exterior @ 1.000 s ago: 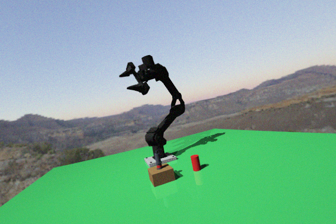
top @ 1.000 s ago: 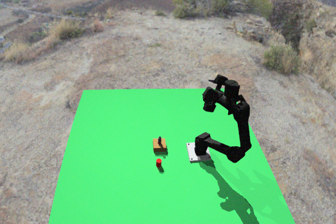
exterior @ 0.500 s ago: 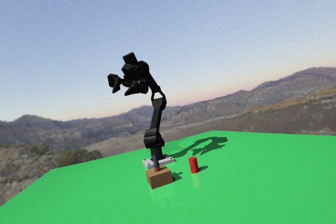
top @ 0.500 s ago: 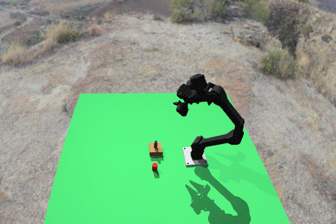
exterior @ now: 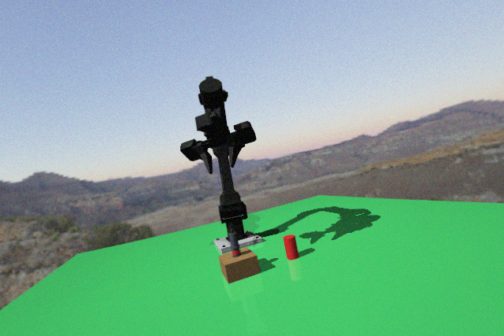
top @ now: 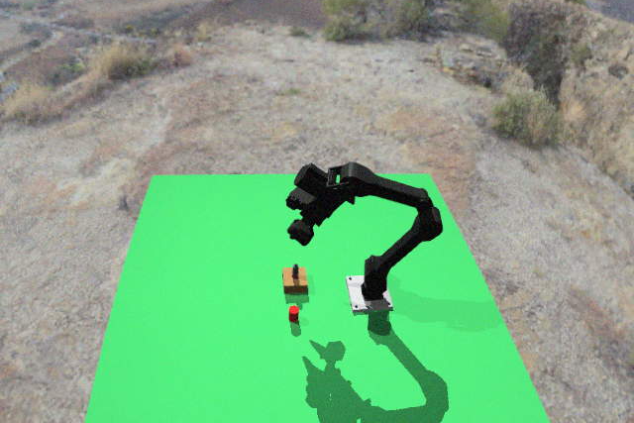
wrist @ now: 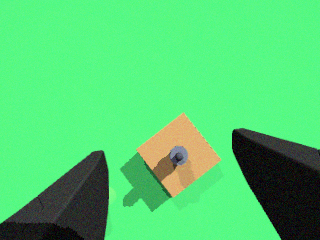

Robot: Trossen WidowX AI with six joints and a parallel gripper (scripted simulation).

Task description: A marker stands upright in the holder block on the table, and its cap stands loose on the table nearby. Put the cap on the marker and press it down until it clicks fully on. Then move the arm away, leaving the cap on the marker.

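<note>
My gripper tip is 1 cm short of the marker cap, 13 cm to the right of it and 22 cm above it. From my gripper tip the other things lie so: holder block: 1 cm behind, 22 cm below; dark marker: 1 cm behind, 17 cm below.
</note>
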